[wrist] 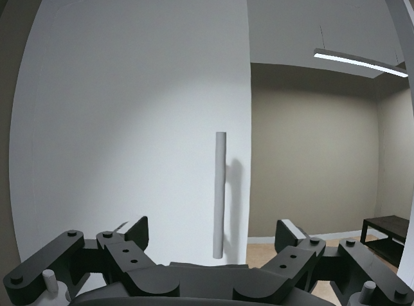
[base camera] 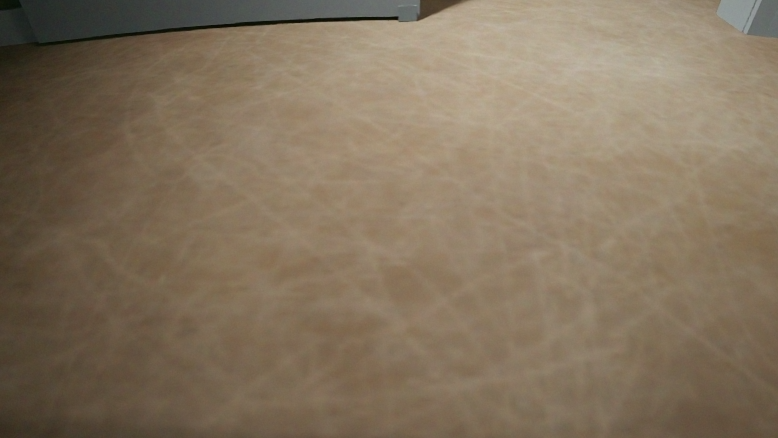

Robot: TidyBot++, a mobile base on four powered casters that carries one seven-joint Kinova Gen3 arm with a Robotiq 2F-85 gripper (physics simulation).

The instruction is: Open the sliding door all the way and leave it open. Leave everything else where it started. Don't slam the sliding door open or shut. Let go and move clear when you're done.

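Frame: origin at the arm's base, x ahead, y left, z up, level; metres.
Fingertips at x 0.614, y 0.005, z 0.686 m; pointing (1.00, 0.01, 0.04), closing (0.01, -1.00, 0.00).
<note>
A point is followed by its place in that frame.
The sliding door (base camera: 228, 10) {y 0.327, x 1.065, z -0.357 m} (wrist: 130, 125) is a pale grey-white panel. It fills the left and middle of the wrist view, and its lower edge shows at the top left of the base view. Its handle, a vertical grey bar (wrist: 220, 195), stands near the door's right edge. To the right of that edge the doorway is open and a room shows through it. My gripper (wrist: 211, 233) is open and empty. It is back from the handle, with a gap between them, and the bar shows between the two fingers in the picture.
Through the doorway are a dark low table (wrist: 387, 227) at the right, a beige back wall (wrist: 315, 150) and a hanging strip light (wrist: 360, 61). A white door frame post (base camera: 736, 13) {y -0.899, x 1.126, z -0.365 m} stands at the right. A small floor guide (base camera: 407, 13) {y -0.057, x 1.045, z -0.378 m} sits at the door's bottom corner.
</note>
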